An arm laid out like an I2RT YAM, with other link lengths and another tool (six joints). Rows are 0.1 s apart.
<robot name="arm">
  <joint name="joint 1" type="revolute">
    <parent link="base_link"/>
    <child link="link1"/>
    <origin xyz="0 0 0.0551" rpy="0 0 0"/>
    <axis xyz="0 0 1"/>
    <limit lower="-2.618" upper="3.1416"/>
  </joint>
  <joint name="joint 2" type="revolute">
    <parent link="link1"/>
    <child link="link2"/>
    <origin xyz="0.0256 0.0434 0.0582" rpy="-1.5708 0 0"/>
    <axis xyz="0 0 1"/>
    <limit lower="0" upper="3.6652"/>
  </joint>
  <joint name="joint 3" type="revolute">
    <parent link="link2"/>
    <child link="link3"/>
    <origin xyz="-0.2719 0 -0.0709" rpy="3.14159 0 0"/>
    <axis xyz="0 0 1"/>
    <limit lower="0" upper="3.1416"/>
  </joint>
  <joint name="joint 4" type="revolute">
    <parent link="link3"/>
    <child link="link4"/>
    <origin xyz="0.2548 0.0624 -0.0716" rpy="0 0 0"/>
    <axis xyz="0 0 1"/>
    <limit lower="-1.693" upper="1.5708"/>
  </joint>
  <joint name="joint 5" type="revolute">
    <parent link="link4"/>
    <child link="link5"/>
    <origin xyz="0.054 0.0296 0.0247" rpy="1.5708 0 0"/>
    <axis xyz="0 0 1"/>
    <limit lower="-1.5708" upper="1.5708"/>
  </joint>
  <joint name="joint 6" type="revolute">
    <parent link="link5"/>
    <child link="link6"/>
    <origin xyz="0.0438 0 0.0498" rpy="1.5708 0 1.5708"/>
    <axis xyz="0 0 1"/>
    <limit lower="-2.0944" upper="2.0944"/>
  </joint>
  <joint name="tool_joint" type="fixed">
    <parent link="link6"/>
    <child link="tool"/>
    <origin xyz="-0.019 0.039 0" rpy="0.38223 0 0.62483"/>
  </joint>
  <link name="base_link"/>
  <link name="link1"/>
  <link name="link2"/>
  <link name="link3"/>
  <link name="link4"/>
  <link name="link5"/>
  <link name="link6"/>
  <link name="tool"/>
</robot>
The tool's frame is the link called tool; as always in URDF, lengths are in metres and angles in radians.
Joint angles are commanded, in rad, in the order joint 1, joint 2, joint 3, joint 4, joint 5, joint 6. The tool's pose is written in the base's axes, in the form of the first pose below.
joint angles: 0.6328, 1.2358, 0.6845, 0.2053, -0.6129, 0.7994
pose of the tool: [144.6 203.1 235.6 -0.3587 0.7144 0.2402 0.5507]
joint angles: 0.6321, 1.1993, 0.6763, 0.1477, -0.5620, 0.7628
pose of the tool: [140.3 198.4 235.2 -0.3593 0.7204 0.2108 0.5545]
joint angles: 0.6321, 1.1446, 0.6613, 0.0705, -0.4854, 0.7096
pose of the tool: [133.7 191.0 233.7 -0.3613 0.7266 0.1666 0.5601]
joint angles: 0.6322, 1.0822, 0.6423, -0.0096, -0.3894, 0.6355
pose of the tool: [126.8 181.6 230.3 -0.3676 0.7276 0.1091 0.5689]
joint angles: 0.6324, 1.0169, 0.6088, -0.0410, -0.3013, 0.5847
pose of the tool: [120.4 172.7 225.9 -0.3650 0.7227 0.0608 0.5838]
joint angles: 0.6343, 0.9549, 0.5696, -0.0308, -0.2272, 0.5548
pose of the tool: [115.7 165.8 221.9 -0.3538 0.7129 0.0251 0.6050]
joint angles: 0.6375, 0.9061, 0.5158, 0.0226, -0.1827, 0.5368
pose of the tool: [111.9 161.3 214.5 -0.3420 0.6992 0.0062 0.6277]
